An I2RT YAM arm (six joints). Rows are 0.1 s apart.
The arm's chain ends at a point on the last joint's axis. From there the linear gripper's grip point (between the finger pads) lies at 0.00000 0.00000 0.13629 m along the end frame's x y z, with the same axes.
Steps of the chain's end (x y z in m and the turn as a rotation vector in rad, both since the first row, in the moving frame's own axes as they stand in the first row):
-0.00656 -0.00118 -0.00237 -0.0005 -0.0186 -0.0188
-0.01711 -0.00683 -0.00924 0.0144 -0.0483 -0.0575
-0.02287 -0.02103 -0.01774 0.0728 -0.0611 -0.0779
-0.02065 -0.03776 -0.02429 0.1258 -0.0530 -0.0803
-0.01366 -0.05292 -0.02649 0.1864 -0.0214 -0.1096
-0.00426 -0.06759 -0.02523 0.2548 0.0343 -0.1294
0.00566 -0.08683 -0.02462 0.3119 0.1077 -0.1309
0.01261 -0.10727 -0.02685 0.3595 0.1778 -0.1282
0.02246 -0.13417 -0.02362 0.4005 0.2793 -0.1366
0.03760 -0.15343 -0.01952 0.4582 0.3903 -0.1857
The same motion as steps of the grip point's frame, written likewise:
-0.00909 -0.00109 -0.00239 -0.0005 -0.0186 -0.0188
-0.02374 -0.00860 -0.00941 0.0144 -0.0483 -0.0575
-0.03156 -0.03060 -0.01835 0.0728 -0.0611 -0.0779
-0.02853 -0.05454 -0.02556 0.1258 -0.0530 -0.0803
-0.01794 -0.07797 -0.02888 0.1864 -0.0214 -0.1096
-0.00188 -0.10214 -0.02970 0.2548 0.0343 -0.1294
0.01728 -0.12940 -0.03196 0.3119 0.1077 -0.1309
0.03304 -0.15636 -0.03765 0.3595 0.1778 -0.1282
0.05527 -0.18899 -0.03952 0.4005 0.2793 -0.1366
0.08174 -0.21661 -0.04340 0.4582 0.3903 -0.1857

